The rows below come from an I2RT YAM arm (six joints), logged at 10 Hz.
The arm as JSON. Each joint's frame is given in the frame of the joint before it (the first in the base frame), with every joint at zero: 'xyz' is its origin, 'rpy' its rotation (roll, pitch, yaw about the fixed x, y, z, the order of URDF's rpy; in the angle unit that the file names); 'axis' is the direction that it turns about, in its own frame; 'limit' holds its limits. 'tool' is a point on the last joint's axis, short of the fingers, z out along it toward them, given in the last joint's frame.
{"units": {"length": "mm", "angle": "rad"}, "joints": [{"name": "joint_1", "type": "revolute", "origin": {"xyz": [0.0, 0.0, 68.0], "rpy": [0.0, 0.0, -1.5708]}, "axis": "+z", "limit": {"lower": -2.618, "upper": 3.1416}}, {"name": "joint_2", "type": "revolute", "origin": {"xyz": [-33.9, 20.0, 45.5], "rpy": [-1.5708, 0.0, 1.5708]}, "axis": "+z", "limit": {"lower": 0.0, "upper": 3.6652}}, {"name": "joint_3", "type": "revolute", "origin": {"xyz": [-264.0, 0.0, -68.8], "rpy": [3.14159, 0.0, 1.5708]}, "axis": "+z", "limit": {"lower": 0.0, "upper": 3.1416}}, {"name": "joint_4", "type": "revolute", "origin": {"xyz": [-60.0, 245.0, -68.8], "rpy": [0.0, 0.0, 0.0]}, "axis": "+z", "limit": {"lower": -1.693, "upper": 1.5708}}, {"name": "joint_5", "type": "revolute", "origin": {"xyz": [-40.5, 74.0, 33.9], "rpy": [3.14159, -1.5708, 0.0]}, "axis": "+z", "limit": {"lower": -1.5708, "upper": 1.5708}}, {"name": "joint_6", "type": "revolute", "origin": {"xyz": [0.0, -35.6, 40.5], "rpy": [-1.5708, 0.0, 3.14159]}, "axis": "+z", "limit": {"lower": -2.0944, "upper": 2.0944}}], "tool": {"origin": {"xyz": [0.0, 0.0, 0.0], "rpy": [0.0, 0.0, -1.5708]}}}
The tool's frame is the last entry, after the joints.
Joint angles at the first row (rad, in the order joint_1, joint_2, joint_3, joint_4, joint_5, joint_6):
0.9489 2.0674 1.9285 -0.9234 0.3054 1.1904
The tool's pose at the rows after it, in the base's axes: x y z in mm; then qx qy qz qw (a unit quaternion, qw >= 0):
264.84 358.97 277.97 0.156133 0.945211 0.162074 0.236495
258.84 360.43 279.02 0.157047 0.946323 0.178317 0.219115
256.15 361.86 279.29 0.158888 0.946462 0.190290 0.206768
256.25 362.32 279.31 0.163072 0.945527 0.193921 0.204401
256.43 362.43 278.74 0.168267 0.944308 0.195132 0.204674
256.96 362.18 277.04 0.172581 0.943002 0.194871 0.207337
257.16 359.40 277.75 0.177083 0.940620 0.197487 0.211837
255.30 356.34 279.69 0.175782 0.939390 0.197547 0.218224
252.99 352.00 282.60 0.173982 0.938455 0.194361 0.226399
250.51 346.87 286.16 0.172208 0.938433 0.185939 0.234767
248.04 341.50 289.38 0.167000 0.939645 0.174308 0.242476
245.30 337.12 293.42 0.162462 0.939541 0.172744 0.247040
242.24 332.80 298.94 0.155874 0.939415 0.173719 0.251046
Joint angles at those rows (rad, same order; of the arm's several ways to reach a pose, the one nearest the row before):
0.9569 2.0480 1.9030 -0.9073 0.2764 1.2106
0.9668 2.0338 1.8858 -0.8963 0.2371 1.2316
0.9714 2.0285 1.8782 -0.8863 0.2085 1.2469
0.9714 2.0289 1.8782 -0.8825 0.2035 1.2568
0.9714 2.0289 1.8755 -0.8783 0.2058 1.2671
0.9707 2.0281 1.8671 -0.8692 0.2127 1.2735
0.9672 2.0151 1.8488 -0.8547 0.2192 1.2774
0.9676 1.9976 1.8294 -0.8459 0.2298 1.2717
0.9676 1.9766 1.8099 -0.8444 0.2459 1.2632
0.9672 1.9568 1.7969 -0.8574 0.2665 1.2541
0.9665 1.9384 1.7863 -0.8765 0.2867 1.2381
0.9665 1.9171 1.7722 -0.8803 0.2935 1.2263
0.9668 1.8942 1.7614 -0.8844 0.2962 1.2110

